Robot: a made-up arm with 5 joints.
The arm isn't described. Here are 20 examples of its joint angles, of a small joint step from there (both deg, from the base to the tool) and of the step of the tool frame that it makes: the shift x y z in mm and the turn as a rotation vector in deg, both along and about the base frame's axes.
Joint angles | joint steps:
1: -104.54 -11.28 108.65 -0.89 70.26 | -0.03 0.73 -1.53 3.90 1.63
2: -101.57 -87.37 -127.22 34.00 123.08 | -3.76 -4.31 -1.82 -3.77 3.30
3: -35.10 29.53 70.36 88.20 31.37 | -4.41 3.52 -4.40 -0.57 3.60
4: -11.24 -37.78 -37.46 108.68 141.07 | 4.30 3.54 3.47 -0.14 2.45
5: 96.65 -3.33 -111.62 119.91 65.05 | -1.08 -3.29 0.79 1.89 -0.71
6: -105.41 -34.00 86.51 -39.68 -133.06 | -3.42 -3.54 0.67 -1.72 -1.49
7: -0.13 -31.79 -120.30 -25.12 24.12 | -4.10 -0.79 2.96 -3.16 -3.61
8: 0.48 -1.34 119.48 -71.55 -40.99 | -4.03 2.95 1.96 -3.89 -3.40
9: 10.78 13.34 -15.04 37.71 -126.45 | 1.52 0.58 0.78 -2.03 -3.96
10: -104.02 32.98 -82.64 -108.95 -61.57 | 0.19 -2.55 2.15 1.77 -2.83
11: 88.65 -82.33 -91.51 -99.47 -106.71 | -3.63 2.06 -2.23 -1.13 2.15
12: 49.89 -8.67 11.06 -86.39 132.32 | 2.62 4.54 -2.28 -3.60 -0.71
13: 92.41 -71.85 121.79 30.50 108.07 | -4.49 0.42 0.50 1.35 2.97
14: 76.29 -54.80 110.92 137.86 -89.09 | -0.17 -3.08 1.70 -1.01 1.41
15: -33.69 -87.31 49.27 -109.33 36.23 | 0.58 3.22 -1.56 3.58 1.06
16: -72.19 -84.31 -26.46 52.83 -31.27 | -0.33 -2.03 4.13 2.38 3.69
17: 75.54 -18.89 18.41 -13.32 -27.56 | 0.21 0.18 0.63 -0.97 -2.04
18: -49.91 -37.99 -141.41 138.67 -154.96 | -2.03 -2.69 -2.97 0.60 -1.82
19: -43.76 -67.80 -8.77 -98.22 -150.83 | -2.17 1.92 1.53 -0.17 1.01
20: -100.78 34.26 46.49 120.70 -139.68 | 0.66 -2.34 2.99 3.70 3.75
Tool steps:
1: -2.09 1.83 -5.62 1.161 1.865 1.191
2: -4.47 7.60 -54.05 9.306 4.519 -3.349
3: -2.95 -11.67 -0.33 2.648 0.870 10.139
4: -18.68 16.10 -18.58 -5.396 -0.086 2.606
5: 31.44 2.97 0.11 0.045 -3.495 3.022
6: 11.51 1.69 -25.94 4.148 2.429 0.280
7: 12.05 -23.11 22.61 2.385 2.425 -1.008
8: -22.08 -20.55 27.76 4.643 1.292 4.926
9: -10.67 2.26 -12.82 0.962 -0.508 -2.727
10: 14.42 3.83 10.45 -0.466 1.592 -3.406
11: -3.07 13.72 0.79 6.436 0.931 1.077
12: -33.58 -11.97 -4.39 0.466 7.896 3.766
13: -5.54 -10.24 14.75 6.252 -1.776 -0.389
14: 14.99 -4.42 18.82 -0.342 -2.355 -0.158
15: 0.80 19.98 12.38 -0.312 -0.377 0.789
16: -10.99 -13.96 -15.51 -2.548 2.849 2.909
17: -1.88 -1.78 1.15 1.314 -0.843 -0.203
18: 7.05 -14.17 -12.80 3.715 1.655 -1.684
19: -2.76 1.61 9.00 0.595 -1.273 -0.186
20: 5.69 -4.55 20.38 -0.584 6.837 2.212
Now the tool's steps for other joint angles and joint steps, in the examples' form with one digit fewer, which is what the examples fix.
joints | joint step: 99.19 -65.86 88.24 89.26 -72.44 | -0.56 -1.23 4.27 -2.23 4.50
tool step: 3.4 7.4 5.1 1.65 -0.76 -0.53
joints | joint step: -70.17 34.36 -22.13 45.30 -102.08 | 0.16 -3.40 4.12 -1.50 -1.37
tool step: 15.3 -2.3 -0.7 1.83 5.35 -4.45
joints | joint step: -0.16 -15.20 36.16 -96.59 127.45 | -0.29 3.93 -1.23 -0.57 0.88
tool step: -28.3 -1.0 2.1 1.10 -0.16 5.30
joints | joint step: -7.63 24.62 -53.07 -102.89 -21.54 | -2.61 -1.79 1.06 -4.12 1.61
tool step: 23.9 -21.4 25.0 6.17 2.77 -3.11
